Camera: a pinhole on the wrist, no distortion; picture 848 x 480 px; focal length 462.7 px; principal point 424.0 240.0 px. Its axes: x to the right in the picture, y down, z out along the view. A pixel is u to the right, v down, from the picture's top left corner.
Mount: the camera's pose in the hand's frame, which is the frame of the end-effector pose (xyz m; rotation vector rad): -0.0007 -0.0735 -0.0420 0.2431 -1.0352 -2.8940
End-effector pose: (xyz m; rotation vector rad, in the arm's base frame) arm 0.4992 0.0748 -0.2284 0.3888 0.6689 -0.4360
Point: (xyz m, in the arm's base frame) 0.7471 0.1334 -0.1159
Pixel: 222 141
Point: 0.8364 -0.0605 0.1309
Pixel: 316 400
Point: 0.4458 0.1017 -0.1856
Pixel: 739 28
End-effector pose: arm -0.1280 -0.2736 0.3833 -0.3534 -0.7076 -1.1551
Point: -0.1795 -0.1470 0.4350
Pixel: 506 355
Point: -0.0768 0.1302 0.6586
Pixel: 420 292
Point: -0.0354 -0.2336 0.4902
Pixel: 186 71
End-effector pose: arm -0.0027 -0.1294 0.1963 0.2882 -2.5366 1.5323
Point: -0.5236 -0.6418 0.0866
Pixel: outside the picture
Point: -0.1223 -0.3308 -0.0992
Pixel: 278 267
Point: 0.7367 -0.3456 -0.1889
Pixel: outside the picture
